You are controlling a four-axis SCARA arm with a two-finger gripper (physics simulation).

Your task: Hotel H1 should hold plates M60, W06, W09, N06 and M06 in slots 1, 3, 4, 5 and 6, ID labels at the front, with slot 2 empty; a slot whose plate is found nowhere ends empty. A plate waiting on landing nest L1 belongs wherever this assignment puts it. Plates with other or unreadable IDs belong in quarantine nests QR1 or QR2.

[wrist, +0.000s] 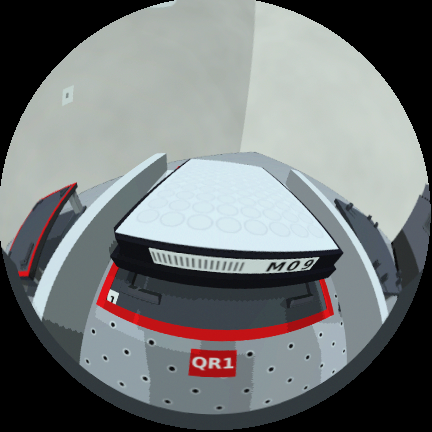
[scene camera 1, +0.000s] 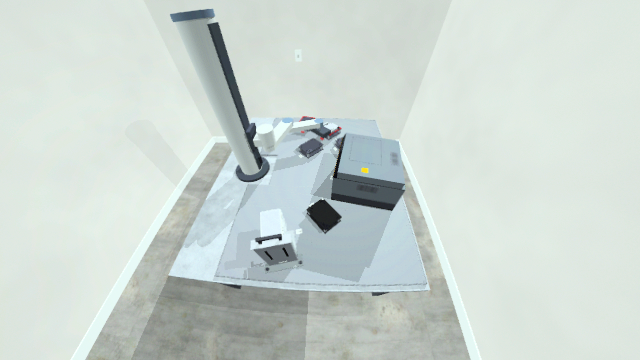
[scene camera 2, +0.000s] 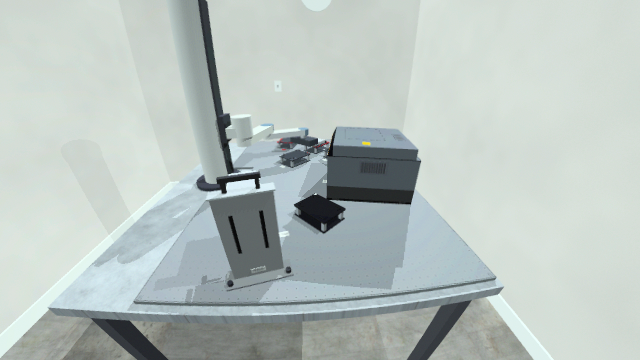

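My gripper is shut on a white plate with a dark base and the front label M09. The plate is roughly level over quarantine nest QR1, a red-rimmed dark nest. Its front edge shows above the nest floor; whether the underside touches the nest is hidden. QR2, the other red-rimmed nest, stands to the left in the wrist view, with no plate visible on it. A tall grey tower with a black handle, seemingly hotel H1, stands near the table's front; its slots and plate IDs cannot be read.
A dark nest, seemingly L1, is beside the right finger. A large grey instrument stands at the right. A black raised stand is near the tower. Another dark stand is nearer the quarantine nests.
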